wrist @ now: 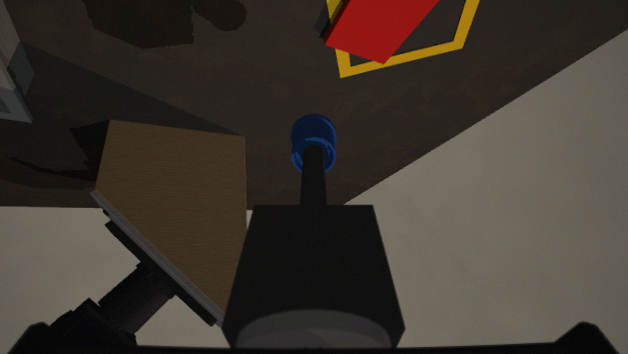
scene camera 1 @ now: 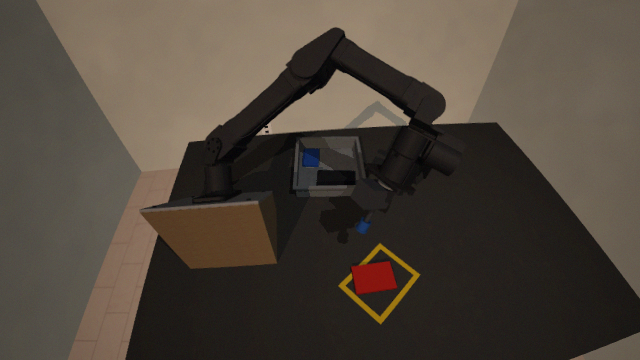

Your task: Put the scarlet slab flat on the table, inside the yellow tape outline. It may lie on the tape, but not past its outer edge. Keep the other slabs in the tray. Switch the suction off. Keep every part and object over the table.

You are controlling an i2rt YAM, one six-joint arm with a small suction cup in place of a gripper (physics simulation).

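Seen in the pictures: hand at its tool point: (wrist: pixel 313 135) (scene camera 1: pixel 361 229); arm's base at its link origin: (wrist: pixel 165 272) (scene camera 1: pixel 220 197).
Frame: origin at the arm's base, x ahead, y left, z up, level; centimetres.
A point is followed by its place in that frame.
Observation:
The scarlet slab (scene camera 1: pixel 374 278) {x 34.9, y -18.1, z -16.5 cm} (wrist: pixel 382 27) {x 33.2, y -18.2, z -16.5 cm} lies flat on the table (scene camera 1: pixel 480 240) {x 69.8, y -12.9, z -17.5 cm}, mostly inside the yellow tape outline (scene camera 1: pixel 400 298) {x 40.2, y -24.0, z -17.4 cm} (wrist: pixel 430 53) {x 31.9, y -26.1, z -17.4 cm}. In both views its corner at the outline's left side appears to reach a little past the tape's outer edge. A blue slab (scene camera 1: pixel 311 157) {x 24.6, y 27.9, z -16.3 cm} and a black slab (scene camera 1: pixel 336 177) {x 31.6, y 17.1, z -16.3 cm} lie in the grey tray (scene camera 1: pixel 307 189) {x 21.4, y 10.5, z -12.8 cm} (wrist: pixel 21 106) {x 19.5, y 10.9, z -12.5 cm}. My gripper, a blue suction cup (scene camera 1: pixel 363 226) (wrist: pixel 313 137), hangs above the table between the tray and the outline, apart from the scarlet slab, and holds nothing.
The arm's base stands on a wooden block (scene camera 1: pixel 220 237) {x 0.3, y -9.5, z -2.1 cm} (wrist: pixel 175 185) {x 11.2, y -1.2, z -9.1 cm} at the left of the table. The arm (scene camera 1: pixel 380 72) {x 36.4, y 5.8, z 25.1 cm} arches over the back of the table. The table's back edge runs behind the tray.

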